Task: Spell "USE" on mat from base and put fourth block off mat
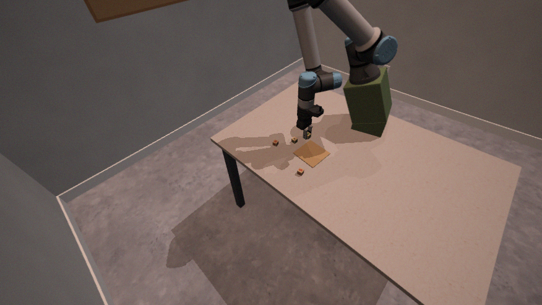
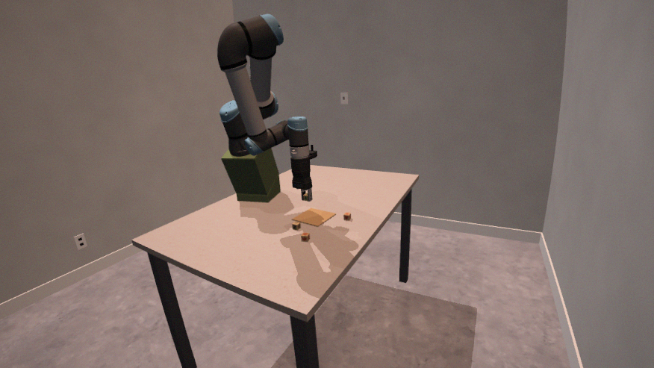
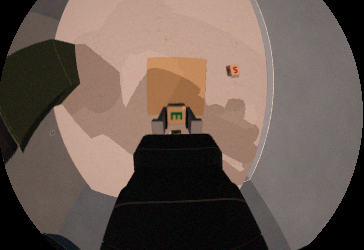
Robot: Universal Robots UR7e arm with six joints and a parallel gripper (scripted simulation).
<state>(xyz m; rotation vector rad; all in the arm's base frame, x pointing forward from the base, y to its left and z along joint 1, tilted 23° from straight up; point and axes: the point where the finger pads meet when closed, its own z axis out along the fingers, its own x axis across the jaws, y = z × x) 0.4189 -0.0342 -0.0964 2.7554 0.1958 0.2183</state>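
My gripper is now 11 cm above the mat and 4 cm to the right of it.
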